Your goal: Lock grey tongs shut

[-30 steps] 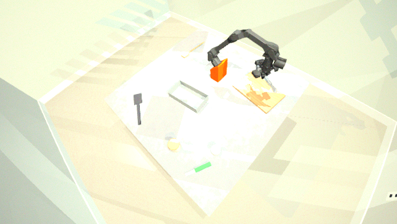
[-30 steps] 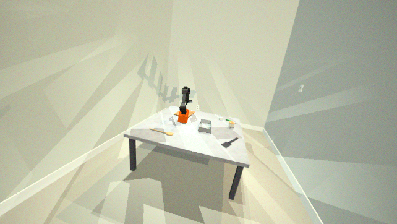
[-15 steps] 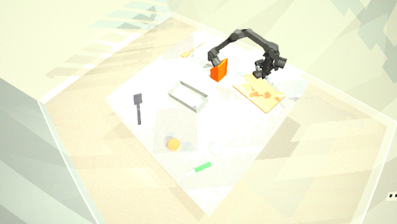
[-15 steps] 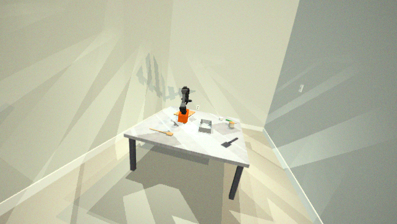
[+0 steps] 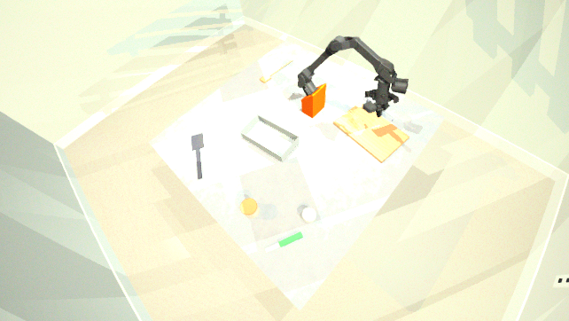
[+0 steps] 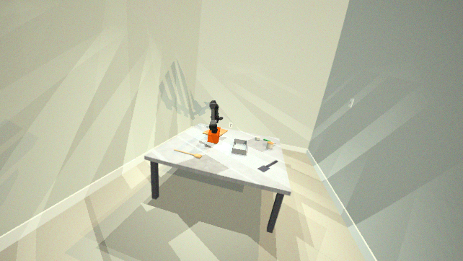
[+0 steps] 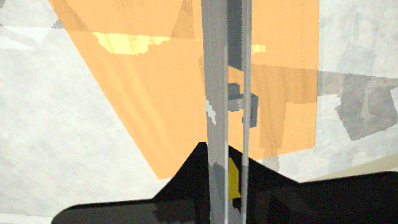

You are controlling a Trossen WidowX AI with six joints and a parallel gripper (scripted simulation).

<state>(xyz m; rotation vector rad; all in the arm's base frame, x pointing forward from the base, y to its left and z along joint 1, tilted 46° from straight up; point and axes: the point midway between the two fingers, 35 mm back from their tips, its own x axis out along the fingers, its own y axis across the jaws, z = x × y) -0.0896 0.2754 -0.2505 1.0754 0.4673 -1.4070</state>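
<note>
Right now the yellow mark is 4 cm above my gripper tip, 1 cm to the right of it and 1 cm behind it. From my gripper tip the other things lie so: wooden board (13 cm below, 2 cm to the right); then roasting tin (42 cm ahead, 41 cm to the right, 11 cm below); then dark spatula (76 cm ahead, 68 cm to the right, 13 cm below).
</note>
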